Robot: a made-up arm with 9 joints. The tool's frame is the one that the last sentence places.
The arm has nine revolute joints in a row. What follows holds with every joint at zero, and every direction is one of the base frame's.
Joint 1 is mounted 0.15 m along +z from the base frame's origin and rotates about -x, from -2.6 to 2.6 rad.
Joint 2 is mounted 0.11 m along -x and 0.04 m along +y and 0.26 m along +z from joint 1 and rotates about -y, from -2.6 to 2.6 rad.
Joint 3 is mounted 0.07 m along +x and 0.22 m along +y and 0.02 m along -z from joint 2 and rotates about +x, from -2.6 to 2.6 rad.
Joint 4 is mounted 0.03 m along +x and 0.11 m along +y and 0.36 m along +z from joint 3 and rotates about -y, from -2.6 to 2.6 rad.
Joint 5 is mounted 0.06 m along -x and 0.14 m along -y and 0.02 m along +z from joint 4 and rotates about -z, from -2.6 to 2.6 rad.
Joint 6 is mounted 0.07 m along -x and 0.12 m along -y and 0.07 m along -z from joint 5 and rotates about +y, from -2.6 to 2.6 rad.
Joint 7 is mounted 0.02 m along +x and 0.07 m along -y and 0.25 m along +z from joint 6 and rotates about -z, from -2.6 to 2.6 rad.
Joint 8 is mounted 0.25 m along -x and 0.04 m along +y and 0.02 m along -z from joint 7 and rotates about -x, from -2.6 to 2.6 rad.
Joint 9 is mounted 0.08 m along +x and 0.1 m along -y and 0.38 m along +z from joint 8 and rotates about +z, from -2.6 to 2.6 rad.
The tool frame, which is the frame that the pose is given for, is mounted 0.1 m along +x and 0.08 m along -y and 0.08 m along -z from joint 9; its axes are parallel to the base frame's.
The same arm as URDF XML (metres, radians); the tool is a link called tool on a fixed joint. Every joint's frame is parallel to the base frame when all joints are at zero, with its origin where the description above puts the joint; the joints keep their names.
<robot name="arm">
  <joint name="joint 1" type="revolute">
    <parent link="base"/>
    <child link="link1"/>
    <origin xyz="0.0000 0.0000 0.1500" rpy="0.0000 0.0000 0.0000"/>
    <axis xyz="-1 0 0"/>
    <limit lower="-2.6000" upper="2.6000"/>
  </joint>
  <joint name="joint 2" type="revolute">
    <parent link="link1"/>
    <child link="link2"/>
    <origin xyz="-0.1100 0.0400 0.2600" rpy="0.0000 0.0000 0.0000"/>
    <axis xyz="0 -1 0"/>
    <limit lower="-2.6000" upper="2.6000"/>
  </joint>
  <joint name="joint 3" type="revolute">
    <parent link="link2"/>
    <child link="link3"/>
    <origin xyz="0.0700 0.2200 -0.0200" rpy="0.0000 0.0000 0.0000"/>
    <axis xyz="1 0 0"/>
    <limit lower="-2.6000" upper="2.6000"/>
  </joint>
  <joint name="joint 4" type="revolute">
    <parent link="link3"/>
    <child link="link4"/>
    <origin xyz="0.0300 0.1100 0.3600" rpy="0.0000 0.0000 0.0000"/>
    <axis xyz="0 -1 0"/>
    <limit lower="-2.6000" upper="2.6000"/>
  </joint>
  <joint name="joint 5" type="revolute">
    <parent link="link4"/>
    <child link="link5"/>
    <origin xyz="-0.0600 -0.1400 0.0200" rpy="0.0000 0.0000 0.0000"/>
    <axis xyz="0 0 -1"/>
    <limit lower="-2.6000" upper="2.6000"/>
  </joint>
  <joint name="joint 6" type="revolute">
    <parent link="link5"/>
    <child link="link6"/>
    <origin xyz="-0.0700 -0.1200 -0.0700" rpy="0.0000 0.0000 0.0000"/>
    <axis xyz="0 1 0"/>
    <limit lower="-2.6000" upper="2.6000"/>
  </joint>
  <joint name="joint 7" type="revolute">
    <parent link="link6"/>
    <child link="link7"/>
    <origin xyz="0.0200 -0.0700 0.2500" rpy="0.0000 0.0000 0.0000"/>
    <axis xyz="0 0 -1"/>
    <limit lower="-2.6000" upper="2.6000"/>
  </joint>
  <joint name="joint 8" type="revolute">
    <parent link="link7"/>
    <child link="link8"/>
    <origin xyz="-0.2500 0.0400 -0.0200" rpy="0.0000 0.0000 0.0000"/>
    <axis xyz="-1 0 0"/>
    <limit lower="-2.6000" upper="2.6000"/>
  </joint>
  <joint name="joint 9" type="revolute">
    <parent link="link8"/>
    <child link="link9"/>
    <origin xyz="0.0800 -0.1000 0.3800" rpy="0.0000 0.0000 0.0000"/>
    <axis xyz="0 0 1"/>
    <limit lower="-2.6000" upper="2.6000"/>
  </joint>
  <joint name="tool_joint" type="fixed">
    <parent link="link9"/>
    <child link="tool"/>
    <origin xyz="0.1000 -0.0800 -0.0800" rpy="0.0000 0.0000 0.0000"/>
  </joint>
  <link name="base"/>
  <link name="link1"/>
  <link name="link2"/>
  <link name="link3"/>
  <link name="link4"/>
  <link name="link5"/>
  <link name="link6"/>
  <link name="link7"/>
  <link name="link8"/>
  <link name="link9"/>
  <link name="tool"/>
</robot>

